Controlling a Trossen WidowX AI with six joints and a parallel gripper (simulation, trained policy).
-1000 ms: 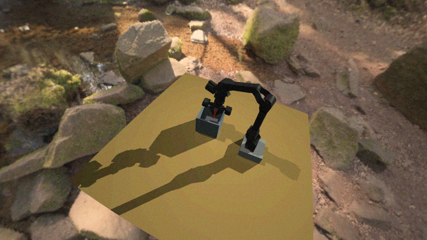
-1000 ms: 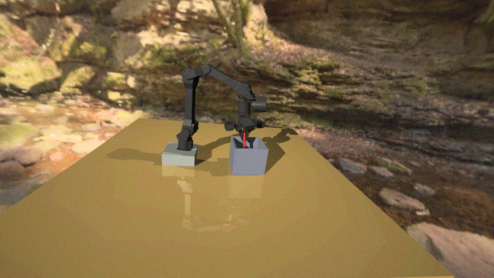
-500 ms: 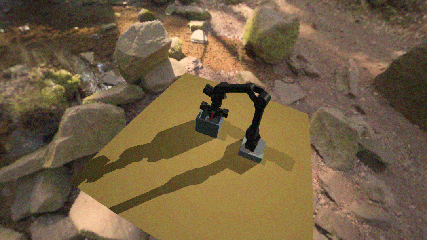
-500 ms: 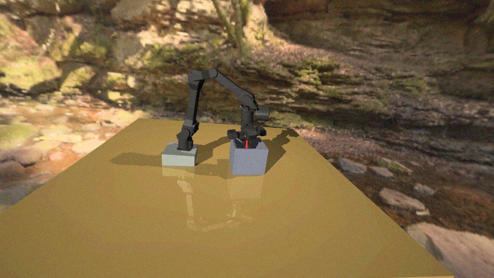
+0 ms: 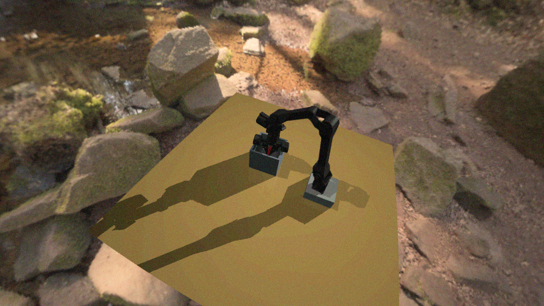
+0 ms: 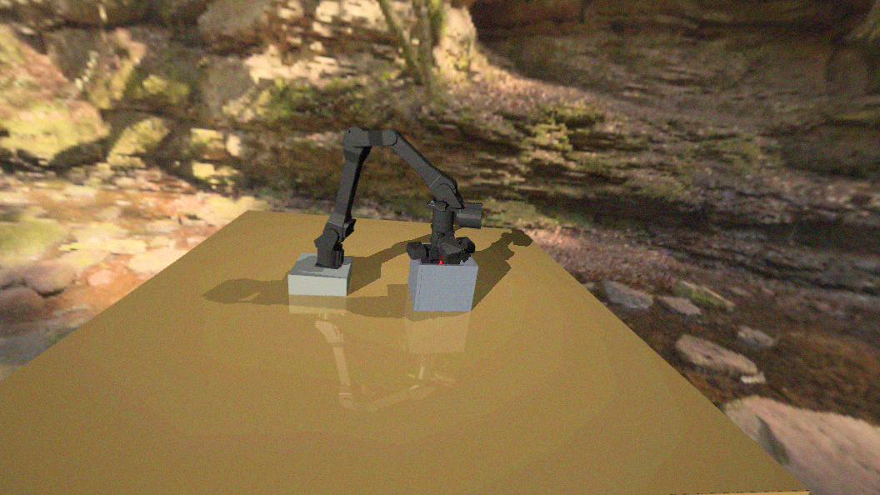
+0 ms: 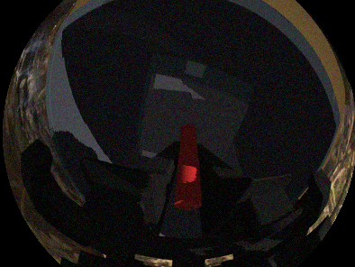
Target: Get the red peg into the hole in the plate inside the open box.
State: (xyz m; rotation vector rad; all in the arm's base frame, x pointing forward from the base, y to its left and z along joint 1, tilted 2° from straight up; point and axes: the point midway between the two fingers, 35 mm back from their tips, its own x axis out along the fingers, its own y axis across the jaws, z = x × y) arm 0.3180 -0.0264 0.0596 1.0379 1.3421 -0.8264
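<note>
The red peg lies 20 mm above my gripper tip. The rest, counted from my gripper tip: plate (10 mm to the right, 30 mm below).
</note>
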